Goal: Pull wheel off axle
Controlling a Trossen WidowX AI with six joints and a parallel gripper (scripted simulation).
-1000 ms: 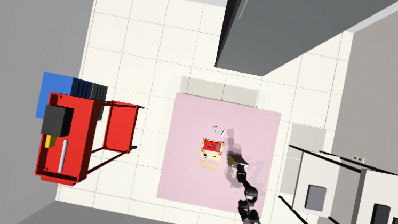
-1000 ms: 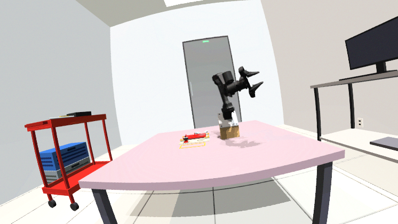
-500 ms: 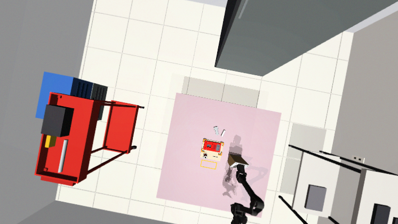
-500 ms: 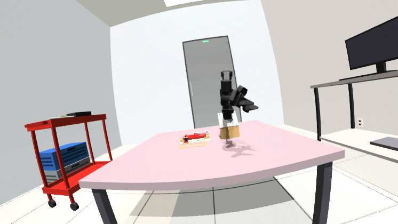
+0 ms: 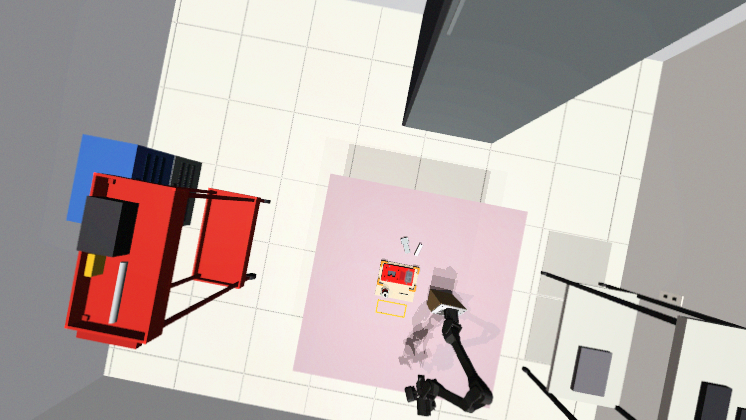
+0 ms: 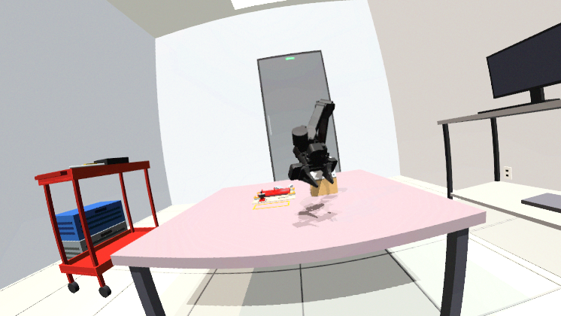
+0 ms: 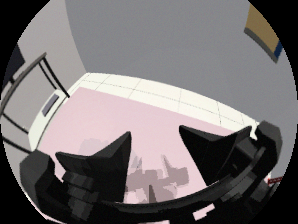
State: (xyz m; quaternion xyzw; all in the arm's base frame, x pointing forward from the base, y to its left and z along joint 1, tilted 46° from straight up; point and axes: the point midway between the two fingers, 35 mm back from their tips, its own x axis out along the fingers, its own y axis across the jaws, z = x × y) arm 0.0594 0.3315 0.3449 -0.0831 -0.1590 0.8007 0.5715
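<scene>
Now: the dark wheel 460 mm to the right of my gripper tip, 310 mm ahead of it and 110 mm below it.
</scene>
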